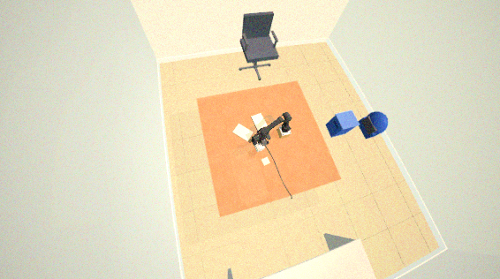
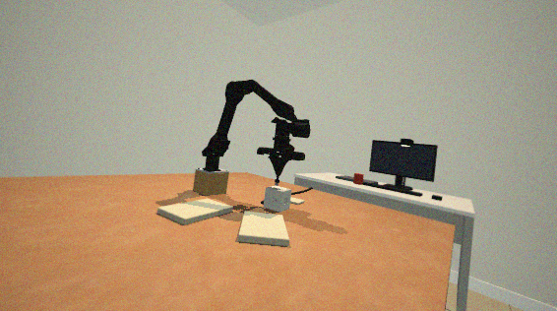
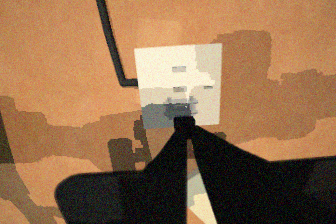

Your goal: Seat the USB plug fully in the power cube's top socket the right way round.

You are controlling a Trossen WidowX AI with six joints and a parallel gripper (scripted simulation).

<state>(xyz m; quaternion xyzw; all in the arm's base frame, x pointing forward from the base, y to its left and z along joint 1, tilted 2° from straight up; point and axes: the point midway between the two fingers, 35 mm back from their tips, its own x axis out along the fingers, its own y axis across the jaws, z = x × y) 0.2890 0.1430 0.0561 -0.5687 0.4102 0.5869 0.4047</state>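
My gripper tip is now 20 mm above the USB plug.
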